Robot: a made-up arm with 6 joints. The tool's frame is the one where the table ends.
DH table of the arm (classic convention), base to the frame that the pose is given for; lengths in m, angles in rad. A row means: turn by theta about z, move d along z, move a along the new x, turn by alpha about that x. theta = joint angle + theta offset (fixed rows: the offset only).
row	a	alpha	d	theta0
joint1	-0.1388	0	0	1.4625
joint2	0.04	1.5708	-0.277	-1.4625
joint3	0.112	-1.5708	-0.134	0
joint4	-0.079	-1.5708	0.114	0
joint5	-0.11	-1.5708	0.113	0
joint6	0.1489	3.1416	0	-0.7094
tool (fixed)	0	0	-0.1	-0.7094
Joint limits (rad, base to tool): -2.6..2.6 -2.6..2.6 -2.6..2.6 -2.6..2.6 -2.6..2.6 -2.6..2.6
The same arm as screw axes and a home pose.
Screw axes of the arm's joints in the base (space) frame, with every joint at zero. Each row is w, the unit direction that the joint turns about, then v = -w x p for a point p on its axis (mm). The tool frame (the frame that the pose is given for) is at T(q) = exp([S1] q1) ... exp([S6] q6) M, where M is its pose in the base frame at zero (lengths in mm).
S1: w 0 0 1 v 0 0 0
S2: w 0 0 1 v -138 15 0
S3: w 0 -1 0 v -277 0 -25
S4: w 0 0 1 v -4 -137 0
S5: w 0 1 0 v 163 0 58
S6: w 0 0 -1 v -109 -52 0
M: xyz 61 206 -263 (mm) quaternion w x y z 1 -0.000001 0.000002 0
Joint limits (deg, base to tool): -148.97..148.97 -148.97..148.97 -148.97..148.97 -148.97..148.97 -148.97..148.97 -148.97..148.97

